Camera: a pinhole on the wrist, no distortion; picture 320 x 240 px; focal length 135.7 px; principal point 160.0 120.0 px. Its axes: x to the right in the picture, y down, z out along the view. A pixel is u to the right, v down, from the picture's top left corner.
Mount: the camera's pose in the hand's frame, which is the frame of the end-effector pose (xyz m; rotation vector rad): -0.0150 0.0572 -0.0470 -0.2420 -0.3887 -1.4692
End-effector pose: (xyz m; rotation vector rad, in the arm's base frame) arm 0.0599 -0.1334 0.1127 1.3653 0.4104 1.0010
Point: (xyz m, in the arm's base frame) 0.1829 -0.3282 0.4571
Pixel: 130.7 147.2
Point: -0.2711 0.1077 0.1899
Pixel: behind the camera
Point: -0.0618 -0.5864 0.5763
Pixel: 78.8 67.7
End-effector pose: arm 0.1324 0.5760 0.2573 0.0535 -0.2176 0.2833
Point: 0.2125 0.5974 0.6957
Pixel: 245.6 199.6
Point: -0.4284 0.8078 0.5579
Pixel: 124.1 45.0
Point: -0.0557 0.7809 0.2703
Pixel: 33.4 54.3
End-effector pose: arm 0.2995 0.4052 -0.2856 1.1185 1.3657 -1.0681
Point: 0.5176 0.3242 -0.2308
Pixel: 114.3 101.4
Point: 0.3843 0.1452 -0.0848
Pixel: 221.3 32.9
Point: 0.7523 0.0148 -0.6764
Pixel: 143.7 219.5
